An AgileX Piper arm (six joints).
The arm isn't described. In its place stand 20 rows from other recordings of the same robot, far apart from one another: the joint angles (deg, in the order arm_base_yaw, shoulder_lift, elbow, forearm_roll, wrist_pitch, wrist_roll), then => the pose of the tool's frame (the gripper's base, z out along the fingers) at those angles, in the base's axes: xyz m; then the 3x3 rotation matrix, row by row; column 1 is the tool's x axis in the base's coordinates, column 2 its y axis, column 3 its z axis.
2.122 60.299 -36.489 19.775 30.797 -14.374 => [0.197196 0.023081 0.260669], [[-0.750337 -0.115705 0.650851], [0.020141 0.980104 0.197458], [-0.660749 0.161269 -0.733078]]
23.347 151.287 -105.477 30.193 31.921 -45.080 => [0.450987 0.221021 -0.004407], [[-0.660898 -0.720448 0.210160], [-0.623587 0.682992 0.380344], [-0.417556 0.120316 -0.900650]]
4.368 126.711 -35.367 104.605 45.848 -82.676 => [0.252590 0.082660 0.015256], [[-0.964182 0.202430 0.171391], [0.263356 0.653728 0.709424], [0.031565 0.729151 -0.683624]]
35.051 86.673 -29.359 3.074 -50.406 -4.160 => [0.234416 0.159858 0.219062], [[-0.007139 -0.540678 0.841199], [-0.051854 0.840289 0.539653], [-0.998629 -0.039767 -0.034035]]
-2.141 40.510 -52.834 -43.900 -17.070 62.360 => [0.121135 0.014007 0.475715], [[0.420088 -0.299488 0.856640], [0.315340 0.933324 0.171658], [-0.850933 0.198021 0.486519]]
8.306 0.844 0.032 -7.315 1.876 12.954 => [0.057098 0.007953 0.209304], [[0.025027 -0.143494 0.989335], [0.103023 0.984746 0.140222], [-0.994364 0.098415 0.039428]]
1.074 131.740 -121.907 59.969 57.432 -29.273 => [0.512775 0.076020 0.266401], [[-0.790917 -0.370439 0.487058], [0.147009 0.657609 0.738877], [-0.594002 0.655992 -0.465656]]
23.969 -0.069 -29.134 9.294 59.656 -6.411 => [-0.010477 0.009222 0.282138], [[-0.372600 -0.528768 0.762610], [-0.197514 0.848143 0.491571], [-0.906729 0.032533 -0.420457]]
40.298 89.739 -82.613 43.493 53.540 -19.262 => [0.227338 0.258830 0.363158], [[-0.691582 -0.718034 0.078371], [-0.393995 0.465952 0.792248], [-0.605378 0.517027 -0.605146]]
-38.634 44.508 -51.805 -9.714 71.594 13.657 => [0.078541 -0.081425 0.346337], [[-0.533816 0.791883 0.296585], [0.658309 0.609315 -0.442001], [-0.530726 -0.040703 -0.846565]]
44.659 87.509 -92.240 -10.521 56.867 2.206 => [0.245520 0.223053 0.405407], [[-0.477769 -0.651216 0.589622], [-0.559117 0.743102 0.367678], [-0.677588 -0.154003 -0.719137]]
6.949 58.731 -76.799 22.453 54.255 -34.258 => [0.179405 0.050283 0.460910], [[-0.314888 -0.529451 0.787735], [-0.376706 0.831503 0.408284], [-0.871170 -0.168181 -0.461278]]
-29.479 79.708 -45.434 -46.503 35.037 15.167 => [0.211534 -0.163112 0.236502], [[-0.926612 0.282157 0.248553], [0.072154 0.782148 -0.618901], [-0.369032 -0.555547 -0.745106]]
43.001 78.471 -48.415 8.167 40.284 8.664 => [0.181573 0.180755 0.238966], [[-0.822841 -0.512990 0.244485], [-0.416963 0.837328 0.353588], [-0.386101 0.189006 -0.902886]]
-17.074 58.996 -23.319 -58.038 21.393 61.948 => [0.162276 -0.079302 0.217563], [[-0.591195 0.559987 0.580434], [0.281672 0.817709 -0.502009], [-0.755745 -0.133293 -0.641158]]
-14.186 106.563 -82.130 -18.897 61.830 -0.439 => [0.358700 -0.117470 0.234099], [[-0.988472 0.119807 0.092566], [0.084689 0.944339 -0.317885], [-0.125499 -0.306381 -0.943600]]
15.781 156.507 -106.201 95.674 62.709 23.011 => [0.460606 0.213800 0.013319], [[-0.362618 0.922839 0.129909], [0.293765 -0.019102 0.955687], [0.884427 0.384712 -0.264171]]
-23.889 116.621 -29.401 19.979 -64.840 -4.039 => [0.261719 -0.146697 0.084833], [[-0.239302 0.674947 0.697983], [0.192068 0.737571 -0.647378], [-0.951759 -0.020858 -0.306138]]
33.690 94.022 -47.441 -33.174 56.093 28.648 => [0.236335 0.107888 0.171035], [[-0.898459 -0.382561 0.215449], [-0.438633 0.803657 -0.402166], [-0.019294 -0.455832 -0.889856]]
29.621 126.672 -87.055 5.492 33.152 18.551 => [0.391468 0.228054 0.118023], [[-0.940137 -0.153600 0.304218], [-0.082847 0.968899 0.233174], [-0.330572 0.194012 -0.923624]]
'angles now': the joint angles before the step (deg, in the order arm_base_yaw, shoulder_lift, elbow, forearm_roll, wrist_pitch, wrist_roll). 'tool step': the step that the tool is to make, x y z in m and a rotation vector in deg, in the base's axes. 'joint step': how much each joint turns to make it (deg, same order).
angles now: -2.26 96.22 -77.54 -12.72 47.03 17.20
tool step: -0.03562 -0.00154 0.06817 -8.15 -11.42 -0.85
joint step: 1.59 -10.69 0.01 -10.81 0.19 4.99
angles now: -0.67 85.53 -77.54 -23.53 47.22 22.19
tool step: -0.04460 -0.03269 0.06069 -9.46 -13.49 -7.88
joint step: -4.16 -9.42 0.00 -13.97 -2.13 7.33
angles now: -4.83 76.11 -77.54 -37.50 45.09 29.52
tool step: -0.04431 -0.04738 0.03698 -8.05 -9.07 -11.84
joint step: -10.20 -5.53 0.01 -10.45 -3.08 5.40
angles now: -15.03 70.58 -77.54 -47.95 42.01 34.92
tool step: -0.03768 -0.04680 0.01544 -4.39 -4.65 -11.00
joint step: -13.54 -1.84 0.01 -3.16 -4.94 1.86
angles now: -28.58 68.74 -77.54 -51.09 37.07 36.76
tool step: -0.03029 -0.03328 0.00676 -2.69 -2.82 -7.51
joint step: -11.37 -0.31 0.00 -0.14 -5.25 0.55
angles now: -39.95 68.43 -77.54 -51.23 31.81 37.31
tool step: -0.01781 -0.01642 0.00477 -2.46 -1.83 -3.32
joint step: -6.50 -0.02 0.01 -0.36 -4.38 0.70
